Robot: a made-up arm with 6 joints. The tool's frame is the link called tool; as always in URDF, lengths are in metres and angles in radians. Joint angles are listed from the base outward.
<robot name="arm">
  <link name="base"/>
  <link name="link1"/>
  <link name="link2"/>
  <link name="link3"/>
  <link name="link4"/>
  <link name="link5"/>
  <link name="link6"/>
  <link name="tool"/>
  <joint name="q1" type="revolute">
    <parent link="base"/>
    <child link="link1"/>
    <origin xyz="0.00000 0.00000 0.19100"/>
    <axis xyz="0 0 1"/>
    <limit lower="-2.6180" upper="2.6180"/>
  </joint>
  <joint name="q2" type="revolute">
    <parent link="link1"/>
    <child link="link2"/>
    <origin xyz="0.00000 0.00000 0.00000"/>
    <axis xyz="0.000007 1 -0.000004"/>
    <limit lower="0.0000" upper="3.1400"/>
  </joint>
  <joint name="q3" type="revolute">
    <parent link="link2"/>
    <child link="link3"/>
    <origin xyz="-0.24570 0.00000 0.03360"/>
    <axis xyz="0.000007 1 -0.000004"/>
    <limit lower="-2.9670" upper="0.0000"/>
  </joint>
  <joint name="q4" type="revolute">
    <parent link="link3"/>
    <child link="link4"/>
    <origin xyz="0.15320 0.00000 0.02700"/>
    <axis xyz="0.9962 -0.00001 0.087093"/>
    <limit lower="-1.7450" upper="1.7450"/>
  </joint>
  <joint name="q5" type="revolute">
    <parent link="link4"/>
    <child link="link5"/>
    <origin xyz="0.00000 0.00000 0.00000"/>
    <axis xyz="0.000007 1 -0.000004"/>
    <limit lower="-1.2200" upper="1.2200"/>
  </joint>
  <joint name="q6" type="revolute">
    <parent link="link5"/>
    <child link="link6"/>
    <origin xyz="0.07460 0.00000 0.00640"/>
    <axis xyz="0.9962 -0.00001 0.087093"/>
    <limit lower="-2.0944" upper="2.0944"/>
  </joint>
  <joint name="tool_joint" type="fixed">
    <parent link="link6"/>
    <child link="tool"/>
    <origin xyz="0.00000 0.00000 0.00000" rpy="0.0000 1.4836 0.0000"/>
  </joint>
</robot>
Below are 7 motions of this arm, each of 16 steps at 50 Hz.
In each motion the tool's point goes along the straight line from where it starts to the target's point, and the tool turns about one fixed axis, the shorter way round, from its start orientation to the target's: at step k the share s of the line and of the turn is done. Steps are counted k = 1, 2, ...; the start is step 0. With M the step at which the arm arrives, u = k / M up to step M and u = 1 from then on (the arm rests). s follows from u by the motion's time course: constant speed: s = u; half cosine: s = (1 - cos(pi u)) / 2; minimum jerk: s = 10 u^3 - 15 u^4 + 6 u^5.
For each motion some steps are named. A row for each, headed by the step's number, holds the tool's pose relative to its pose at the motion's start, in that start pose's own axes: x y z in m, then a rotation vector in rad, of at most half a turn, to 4 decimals.
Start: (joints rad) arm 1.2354 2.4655 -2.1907 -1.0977 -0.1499 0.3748
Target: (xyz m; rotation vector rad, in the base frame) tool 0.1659 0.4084 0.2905 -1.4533 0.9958 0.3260
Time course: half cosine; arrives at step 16
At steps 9, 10, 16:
9: 0.0141 -0.0128 -0.0028 0.0535 0.0965 -0.0107
10: 0.0163 -0.0148 -0.0033 0.0619 0.1117 -0.0124
16: 0.0236 -0.0215 -0.0047 0.0895 0.1616 -0.0179

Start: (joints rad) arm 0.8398 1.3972 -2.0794 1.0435 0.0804 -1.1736
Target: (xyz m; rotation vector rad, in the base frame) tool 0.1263 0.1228 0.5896 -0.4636 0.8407 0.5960
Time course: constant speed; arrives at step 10
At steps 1, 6, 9, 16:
1: 0.0033 -0.0014 0.0008 0.0063 0.0114 -0.0054
6: 0.0196 -0.0083 0.0050 0.0376 0.0684 -0.0326
9: 0.0294 -0.0124 0.0075 0.0564 0.1026 -0.0490
16: 0.0327 -0.0138 0.0083 0.0627 0.1140 -0.0544

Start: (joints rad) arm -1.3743 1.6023 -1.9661 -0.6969 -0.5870 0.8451
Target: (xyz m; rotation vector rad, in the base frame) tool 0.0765 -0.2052 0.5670 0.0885 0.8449 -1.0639
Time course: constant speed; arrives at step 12
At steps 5, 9, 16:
5: 0.0015 0.0036 -0.0002 -0.0498 0.0168 -0.0641
9: 0.0028 0.0064 -0.0004 -0.0896 0.0303 -0.1154
16: 0.0037 0.0086 -0.0006 -0.1194 0.0404 -0.1539

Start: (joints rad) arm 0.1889 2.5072 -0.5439 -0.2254 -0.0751 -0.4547
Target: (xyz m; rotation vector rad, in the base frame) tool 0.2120 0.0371 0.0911 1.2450 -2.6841 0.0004
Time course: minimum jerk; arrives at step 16
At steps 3, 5, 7, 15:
3: -0.0016 -0.0016 -0.0008 0.0040 -0.0002 0.0002
5: -0.0059 -0.0058 -0.0031 0.0148 -0.0008 0.0008
7: -0.0126 -0.0123 -0.0066 0.0315 -0.0016 0.0017
15: -0.0327 -0.0320 -0.0172 0.0818 -0.0043 0.0045

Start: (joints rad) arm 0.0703 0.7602 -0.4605 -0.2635 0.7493 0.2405
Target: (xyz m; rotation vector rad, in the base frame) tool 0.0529 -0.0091 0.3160 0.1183 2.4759 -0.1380
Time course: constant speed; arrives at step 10
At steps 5, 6, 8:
5: -0.0070 0.0003 -0.0015 -0.0042 -0.0107 0.0332
6: -0.0084 0.0004 -0.0018 -0.0051 -0.0129 0.0398
8: -0.0111 0.0005 -0.0024 -0.0068 -0.0172 0.0531

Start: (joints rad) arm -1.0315 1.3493 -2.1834 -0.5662 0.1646 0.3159
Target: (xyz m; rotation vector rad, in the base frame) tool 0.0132 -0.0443 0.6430 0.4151 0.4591 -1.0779
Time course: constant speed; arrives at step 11
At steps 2, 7, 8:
2: -0.0110 -0.0042 -0.0063 0.0153 -0.0373 0.0419
7: -0.0383 -0.0147 -0.0219 0.0537 -0.1307 0.1466
8: -0.0438 -0.0168 -0.0250 0.0614 -0.1493 0.1675

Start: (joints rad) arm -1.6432 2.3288 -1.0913 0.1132 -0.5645 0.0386
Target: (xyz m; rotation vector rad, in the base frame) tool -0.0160 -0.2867 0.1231 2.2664 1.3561 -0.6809
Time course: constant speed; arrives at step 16
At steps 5, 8, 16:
5: 0.0197 0.0001 -0.0037 0.0557 0.0977 0.0607
8: 0.0315 0.0001 -0.0059 0.0891 0.1563 0.0971
16: 0.0630 0.0002 -0.0117 0.1781 0.3126 0.1942

